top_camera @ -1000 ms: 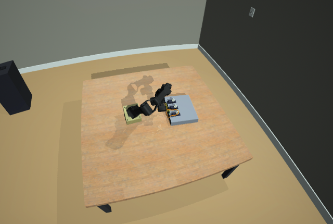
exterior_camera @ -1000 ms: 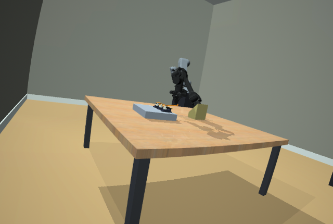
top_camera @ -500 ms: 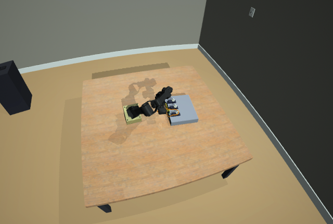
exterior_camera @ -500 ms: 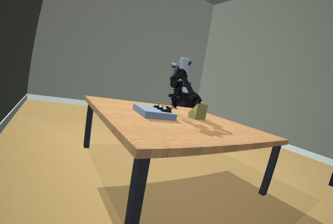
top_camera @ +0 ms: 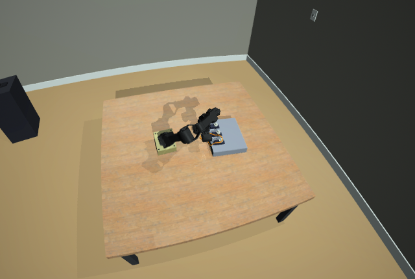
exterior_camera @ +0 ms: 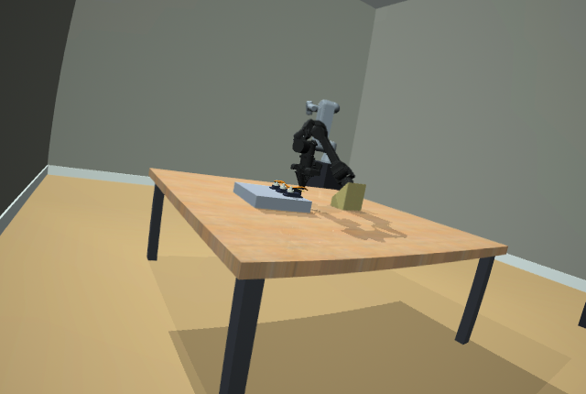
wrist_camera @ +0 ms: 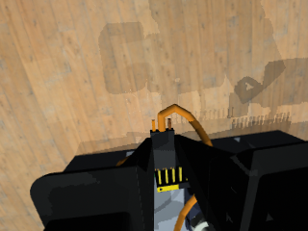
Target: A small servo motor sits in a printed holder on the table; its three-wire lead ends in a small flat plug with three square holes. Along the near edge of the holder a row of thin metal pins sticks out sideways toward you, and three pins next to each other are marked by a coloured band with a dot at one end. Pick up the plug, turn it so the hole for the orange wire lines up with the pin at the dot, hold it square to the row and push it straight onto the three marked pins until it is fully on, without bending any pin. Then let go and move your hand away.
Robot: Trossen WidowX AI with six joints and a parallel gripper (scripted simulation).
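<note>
Now: gripper tip 50 mm short of the yellow band and 10 mm to the left of it. Also, from my gripper tip: grey printed holder: 210 mm ahead, 50 mm below, 10 mm to the right.
</note>
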